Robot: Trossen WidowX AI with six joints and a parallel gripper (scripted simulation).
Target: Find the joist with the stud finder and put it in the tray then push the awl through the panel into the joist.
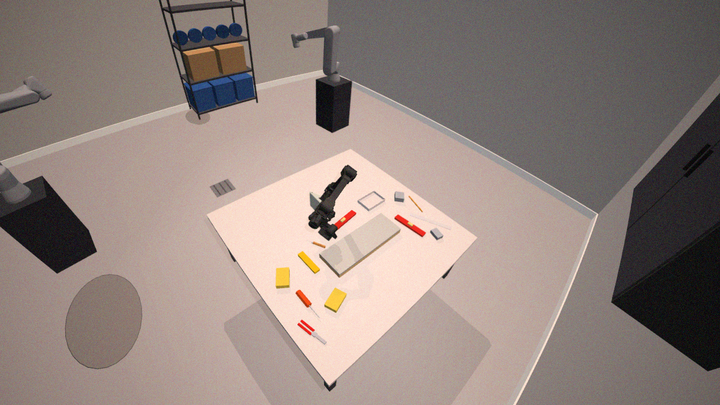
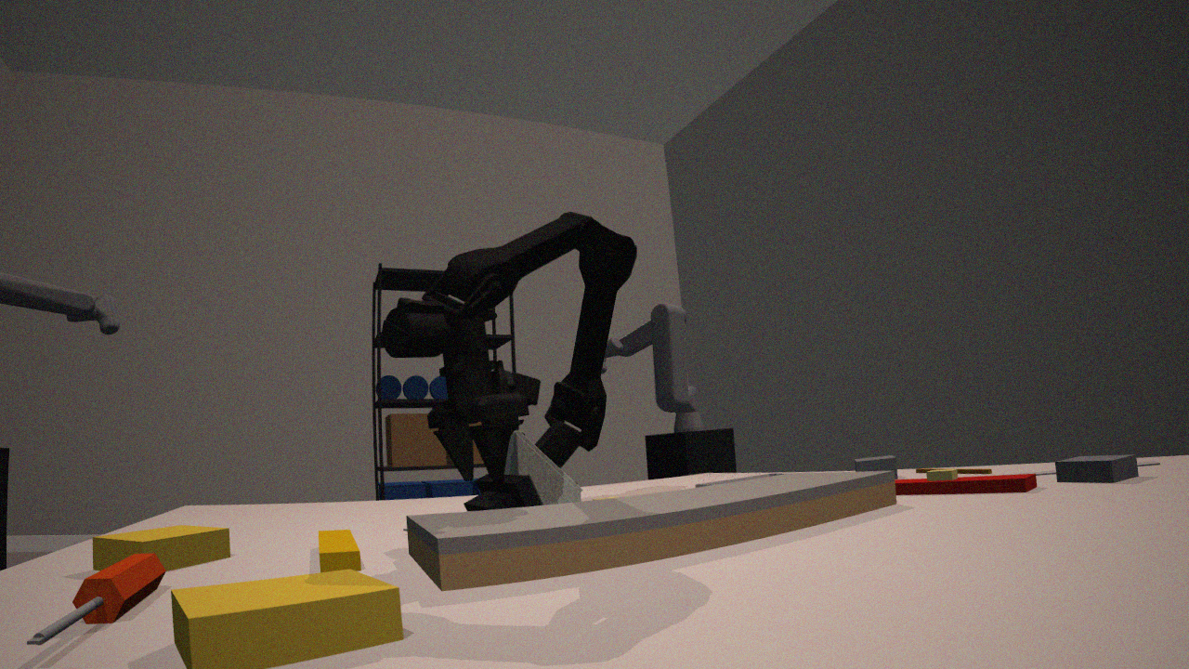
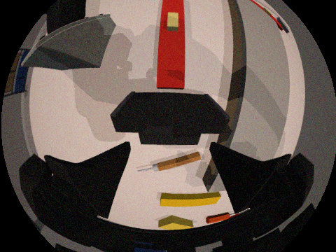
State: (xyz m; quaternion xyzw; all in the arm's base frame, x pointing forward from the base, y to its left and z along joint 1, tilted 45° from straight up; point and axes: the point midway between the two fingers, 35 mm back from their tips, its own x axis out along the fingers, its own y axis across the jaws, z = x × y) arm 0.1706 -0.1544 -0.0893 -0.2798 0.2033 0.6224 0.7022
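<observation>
Right now the stud finder is 10 mm ahead of my gripper tip, 10 mm to the left of it and 40 mm below it. Also, from my gripper tip: grey tray 470 mm to the left, 50 mm below; awl 10 mm behind, 70 mm to the right, 60 mm below; pencil 240 mm ahead, 690 mm to the left, 60 mm below.
</observation>
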